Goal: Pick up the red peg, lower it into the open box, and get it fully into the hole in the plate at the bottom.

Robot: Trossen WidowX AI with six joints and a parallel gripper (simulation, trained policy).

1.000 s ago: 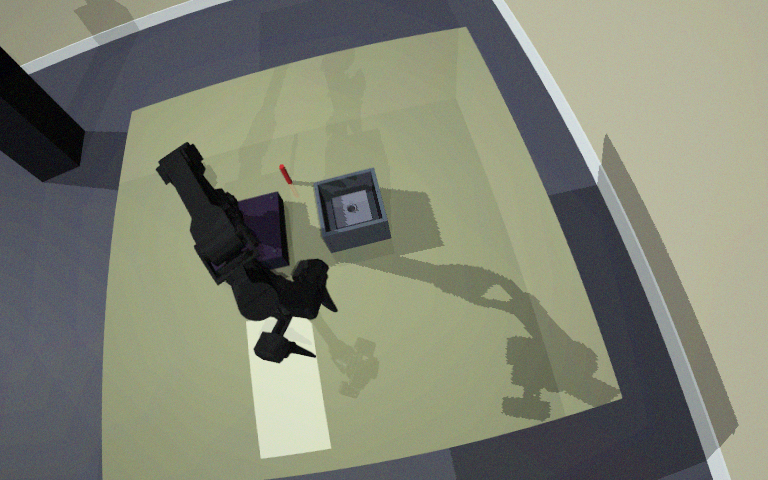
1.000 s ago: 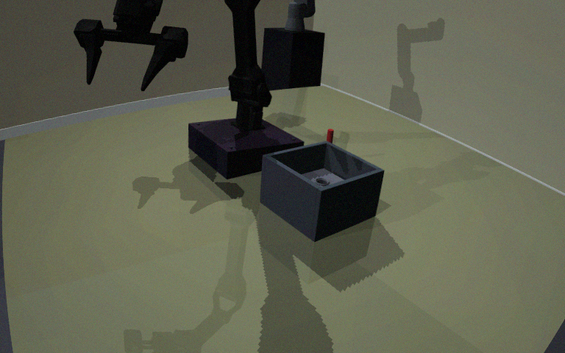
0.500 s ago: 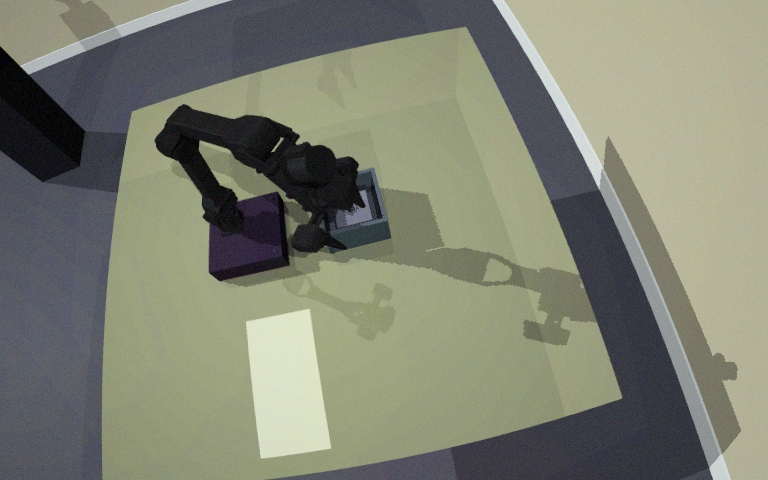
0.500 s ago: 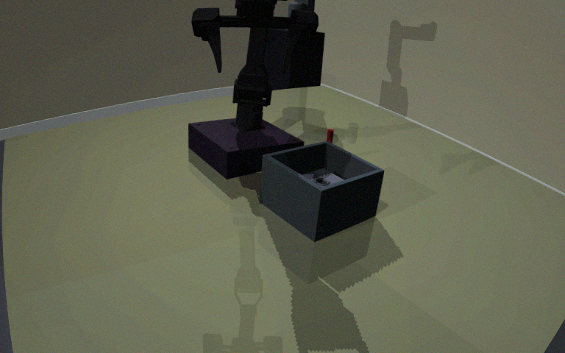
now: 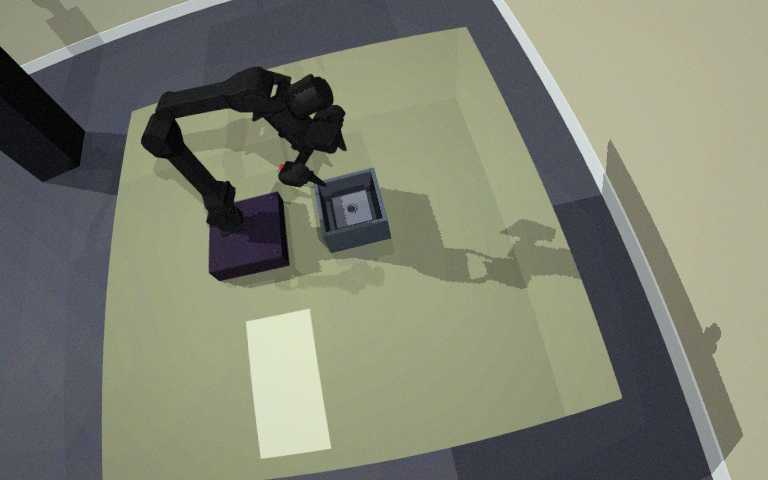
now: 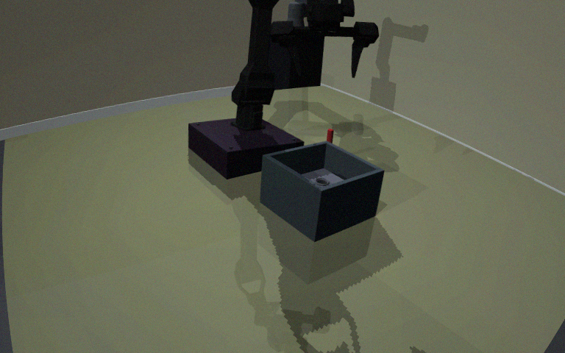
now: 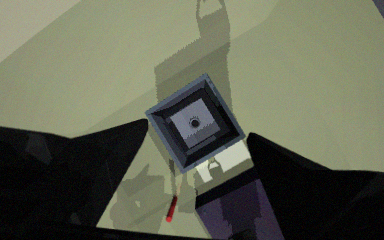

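Now: the red peg 150 mm behind my gripper tip, 190 mm to the left of it and 220 mm below it. Round my gripper tip: grey-blue box: 10 mm to the left, 230 mm below; plate: 10 mm to the left, 210 mm below.
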